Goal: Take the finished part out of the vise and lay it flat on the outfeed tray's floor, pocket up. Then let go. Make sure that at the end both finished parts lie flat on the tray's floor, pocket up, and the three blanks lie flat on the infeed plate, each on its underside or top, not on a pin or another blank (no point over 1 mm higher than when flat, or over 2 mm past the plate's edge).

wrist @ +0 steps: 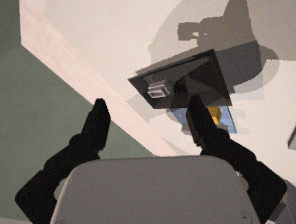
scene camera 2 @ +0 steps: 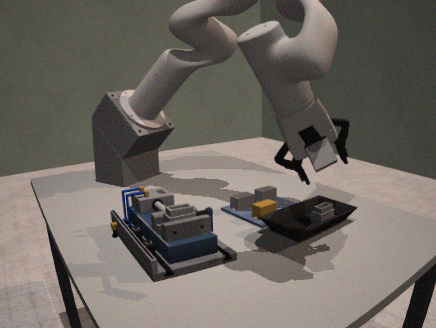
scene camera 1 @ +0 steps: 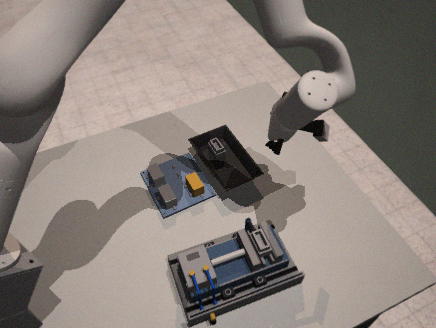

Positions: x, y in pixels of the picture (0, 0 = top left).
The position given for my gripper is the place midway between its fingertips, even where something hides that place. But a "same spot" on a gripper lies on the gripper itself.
my gripper: wrist; scene camera 2; scene camera 1 273, 130
same spot on my gripper: point(wrist: 264, 191) = point(scene camera 2: 282, 156)
